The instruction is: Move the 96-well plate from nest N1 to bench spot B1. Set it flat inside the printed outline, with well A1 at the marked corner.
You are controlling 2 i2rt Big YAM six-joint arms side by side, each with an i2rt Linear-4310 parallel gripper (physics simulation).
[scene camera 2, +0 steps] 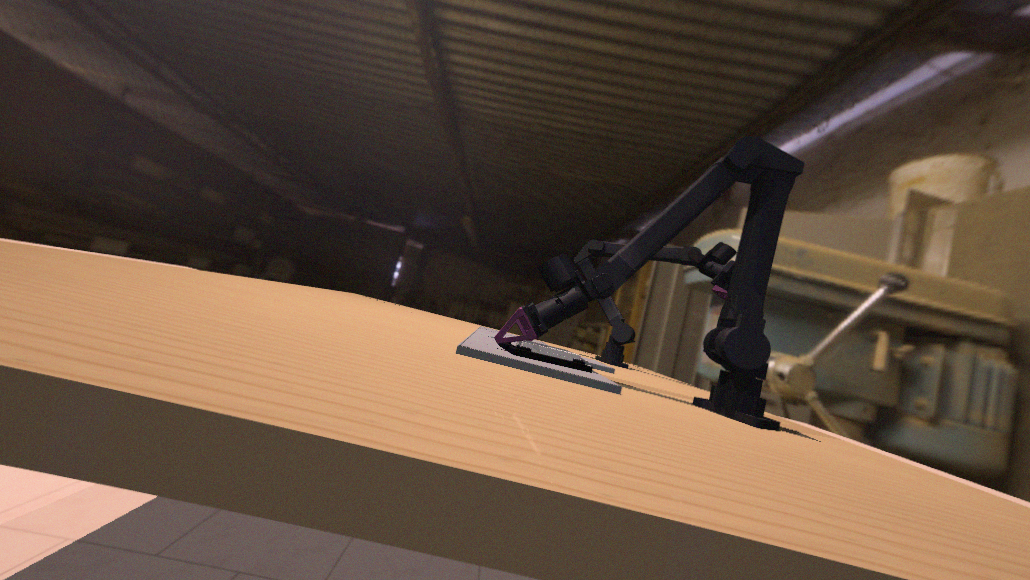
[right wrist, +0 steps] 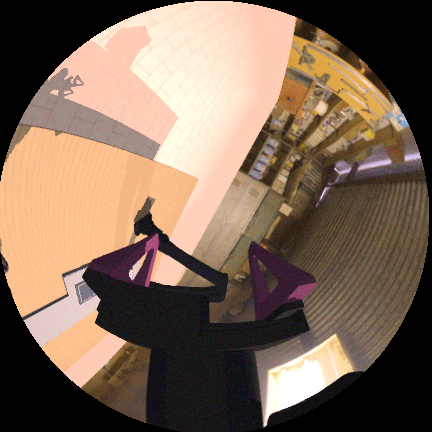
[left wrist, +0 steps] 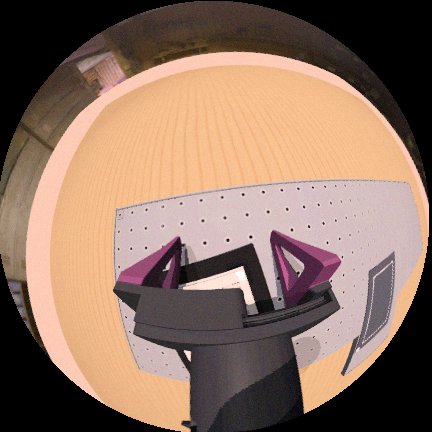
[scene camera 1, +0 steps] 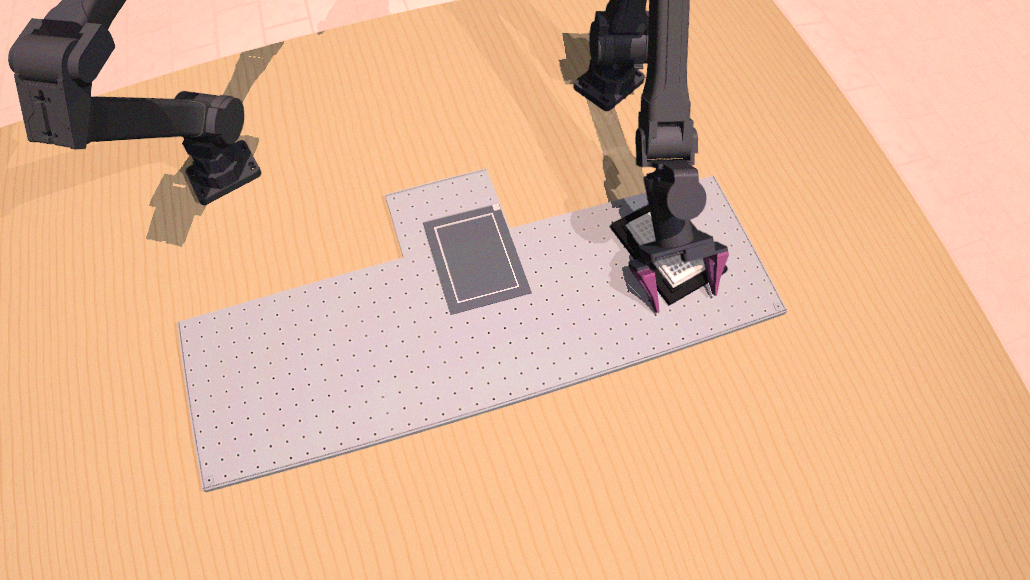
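Seen in the pictures: left gripper, between the fingertips: (scene camera 2: 496, 341) (left wrist: 226, 238) (scene camera 1: 686, 303); right gripper, between the fingertips: (right wrist: 204, 242); left arm's base, origin of its link: (scene camera 2: 733, 416) (right wrist: 142, 223) (scene camera 1: 609, 84); right arm's base, origin of its link: (scene camera 2: 610, 363) (scene camera 1: 224, 174).
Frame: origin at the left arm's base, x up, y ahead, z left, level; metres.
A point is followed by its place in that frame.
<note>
The white 96-well plate (scene camera 1: 679, 269) {x 0.038, y 0.341, z -0.253 m} (left wrist: 220, 281) {x 0.039, y 0.352, z -0.257 m} sits in the black nest (scene camera 1: 676, 296) {x 0.025, y 0.365, z -0.287 m} (left wrist: 260, 278) {x 0.025, y 0.330, z -0.288 m} at the right of the board. Its middle is hidden under the left gripper. My left gripper (scene camera 1: 685, 304) {x 0.022, y 0.383, z -0.284 m} (left wrist: 226, 238) {x 0.022, y 0.383, z -0.284 m} is open, its magenta fingers low on either side of the plate's near end; it also shows in scene camera 2 (scene camera 2: 498, 340) {x 0.029, y 0.404, z -0.237 m}. My right gripper (right wrist: 204, 242) {x 0.369, y -0.454, z -0.242 m} is open and empty, raised away from the board. Bench spot B1 is a dark grey pad (scene camera 1: 475, 259) {x 0.015, y 0.097, z -0.452 m} (left wrist: 381, 300) {x 0.015, y 0.098, z -0.449 m} with a white printed outline and a small white corner mark (scene camera 1: 495, 207) {x 0.015, y 0.052, z -0.361 m} at its upper right.
The perforated board (scene camera 1: 324, 374) {x 0.013, y 0.073, z -0.742 m} (left wrist: 350, 220) {x 0.013, y 0.290, z -0.445 m} lies on the wooden table (scene camera 1: 504, 489) {x 0.000, y 0.374, z -0.677 m}. The nest stands right of the B1 pad, with perforated board between them. The right arm's base (scene camera 1: 221, 169) {x 0.056, y -0.316, z -0.644 m} stands at the upper left, and the left arm's base (scene camera 1: 609, 85) {x 0.039, y 0.021, z -0.035 m} above the nest.
</note>
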